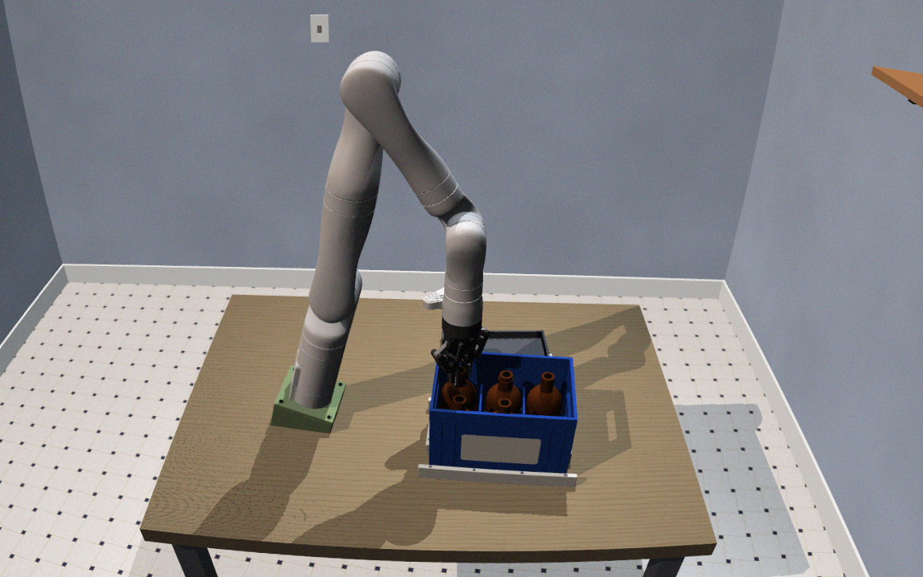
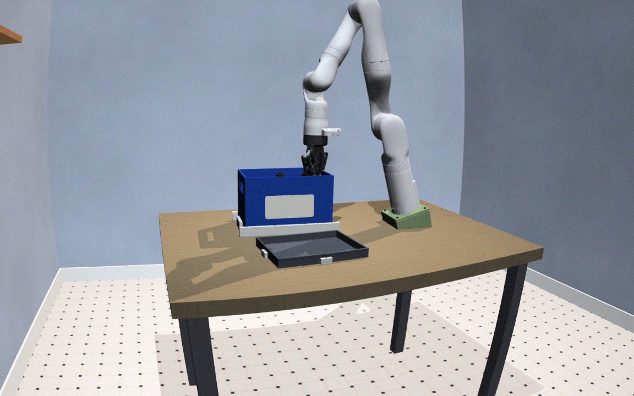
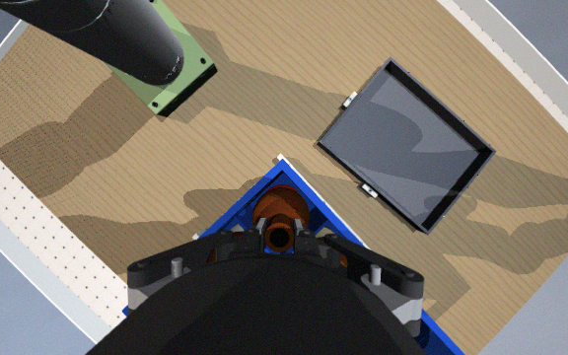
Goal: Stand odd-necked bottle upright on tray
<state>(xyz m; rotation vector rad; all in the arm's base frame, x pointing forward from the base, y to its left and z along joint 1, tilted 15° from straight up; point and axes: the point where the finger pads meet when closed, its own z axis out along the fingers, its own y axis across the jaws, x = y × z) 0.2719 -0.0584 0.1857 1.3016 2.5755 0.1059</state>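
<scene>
Now: hand 8 cm short of the blue crate, 7 cm above it and 6 cm to the left of it. From my hand the other things lie so: dark grey tray: 22 cm to the left, 14 cm below, 11 cm ahead.
</scene>
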